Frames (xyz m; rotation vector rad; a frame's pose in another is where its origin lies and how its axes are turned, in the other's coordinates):
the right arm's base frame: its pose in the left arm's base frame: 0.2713 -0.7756 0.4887 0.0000 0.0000 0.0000
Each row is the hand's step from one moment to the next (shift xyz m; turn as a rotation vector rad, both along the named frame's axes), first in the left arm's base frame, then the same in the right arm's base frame.
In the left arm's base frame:
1: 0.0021 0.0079 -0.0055 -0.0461 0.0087 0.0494
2: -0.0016 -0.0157 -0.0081 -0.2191 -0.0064 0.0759
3: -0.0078 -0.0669 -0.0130 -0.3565 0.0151 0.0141
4: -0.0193 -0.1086 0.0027 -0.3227 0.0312 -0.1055
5: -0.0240 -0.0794 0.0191 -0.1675 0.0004 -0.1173
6: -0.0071 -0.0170 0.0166 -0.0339 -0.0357 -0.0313
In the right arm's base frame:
1: 0.0021 0.0079 -0.0055 -0.0461 0.0087 0.0494
2: -0.0016 -0.0157 -0.0081 -0.2191 -0.0064 0.0759
3: -0.0078 -0.0669 -0.0130 -0.3565 0.0151 0.0141
4: -0.0193 -0.1086 0.0027 -0.3227 0.0312 -0.1055
5: -0.0240 -0.0794 0.0191 -0.1675 0.0004 -0.1173
6: -0.0071 -0.0170 0.0166 -0.0339 -0.0357 -0.0313

